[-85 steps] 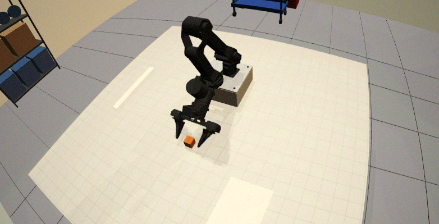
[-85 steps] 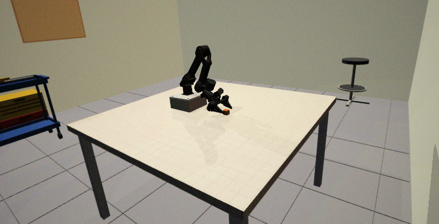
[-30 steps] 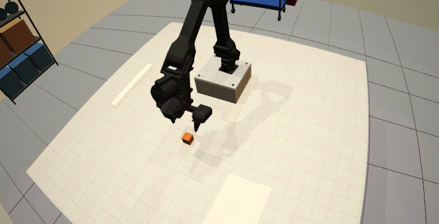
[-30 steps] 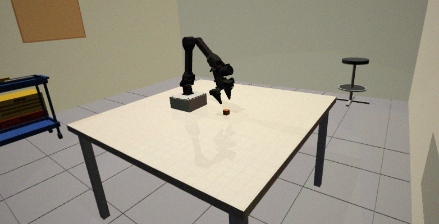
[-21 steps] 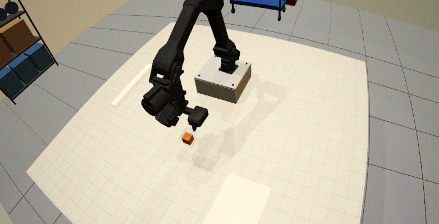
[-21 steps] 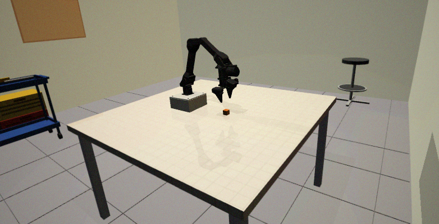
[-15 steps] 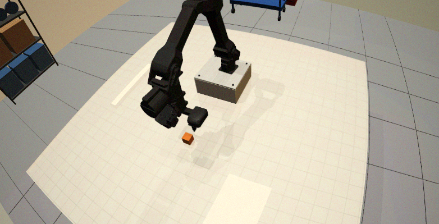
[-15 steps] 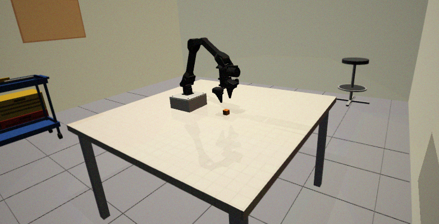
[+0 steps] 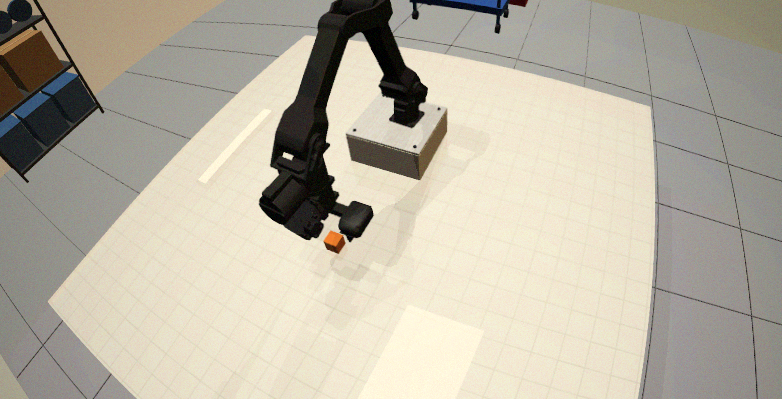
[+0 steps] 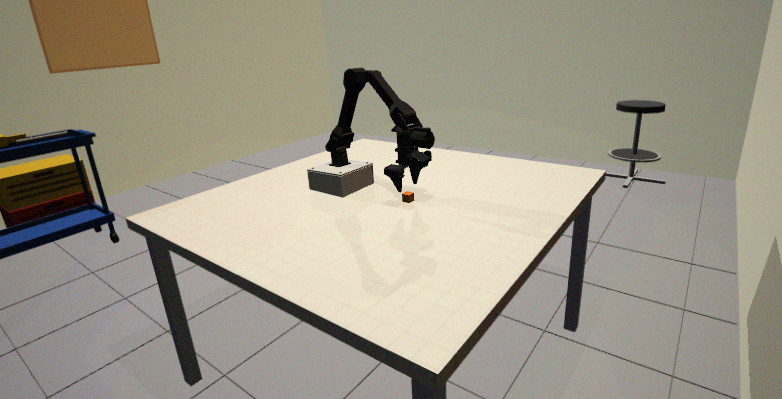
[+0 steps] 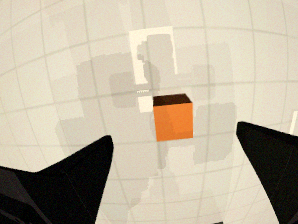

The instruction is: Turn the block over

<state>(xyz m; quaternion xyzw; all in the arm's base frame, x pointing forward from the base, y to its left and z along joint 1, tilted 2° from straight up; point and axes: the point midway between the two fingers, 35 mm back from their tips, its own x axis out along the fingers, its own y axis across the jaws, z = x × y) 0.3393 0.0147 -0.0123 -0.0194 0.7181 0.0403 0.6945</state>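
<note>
Now: the orange block 30 mm below my gripper tip and 10 mm behind it.
</note>
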